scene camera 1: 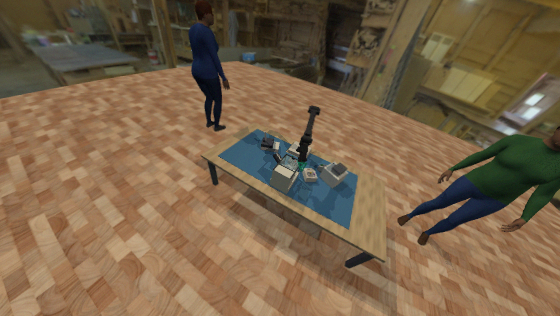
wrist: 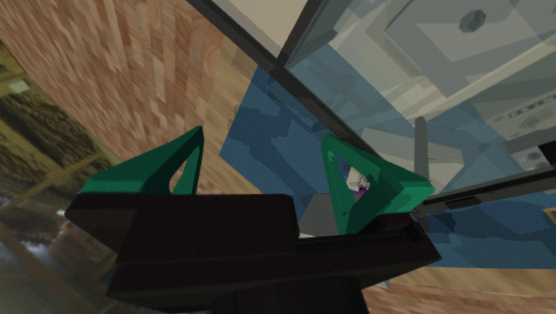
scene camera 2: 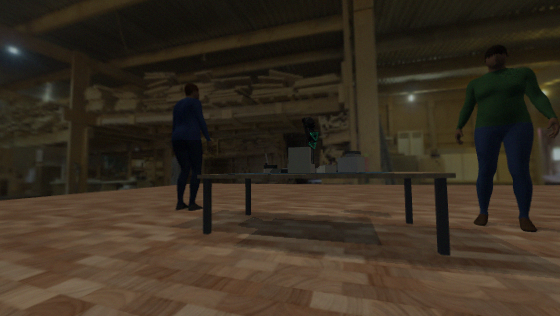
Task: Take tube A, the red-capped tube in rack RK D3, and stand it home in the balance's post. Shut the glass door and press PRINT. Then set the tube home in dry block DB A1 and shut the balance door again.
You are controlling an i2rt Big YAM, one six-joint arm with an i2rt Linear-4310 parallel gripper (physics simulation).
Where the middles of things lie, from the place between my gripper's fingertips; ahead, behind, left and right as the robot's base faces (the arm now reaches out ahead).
I see the balance (scene camera 1: 284, 174) 10 mm behind my hand, 110 mm to the right of it and 120 mm below it.
